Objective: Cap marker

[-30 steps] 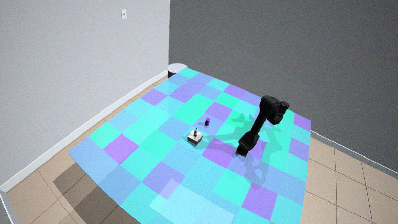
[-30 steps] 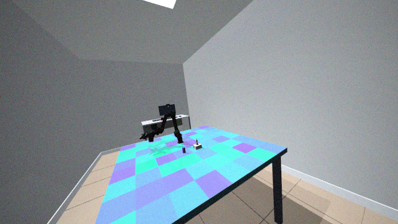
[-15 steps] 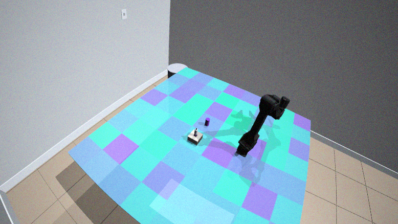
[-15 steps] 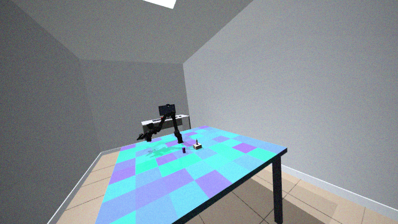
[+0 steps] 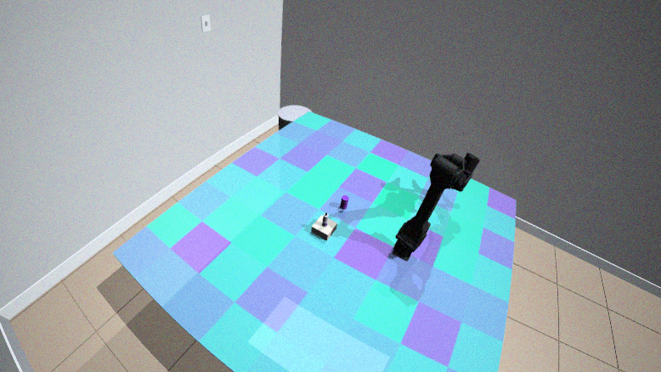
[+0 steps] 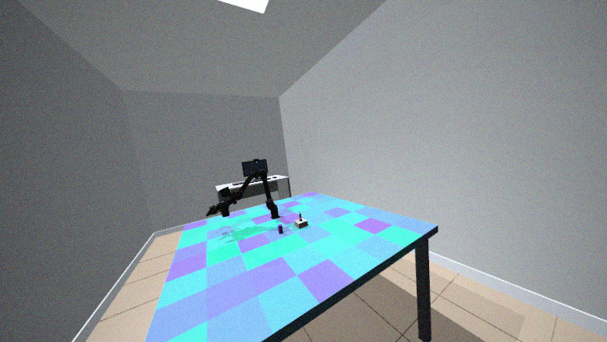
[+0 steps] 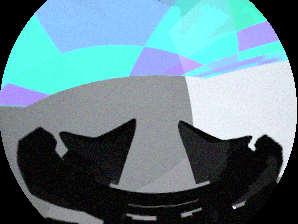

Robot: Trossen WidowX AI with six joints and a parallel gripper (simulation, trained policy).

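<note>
The purple cap lies 380 mm to the left of my gripper tip, 280 mm ahead of it and 130 mm below it. The rest, counted from my gripper tip: pale holder block 530 mm to the left, 290 mm ahead, 140 mm below.
</note>
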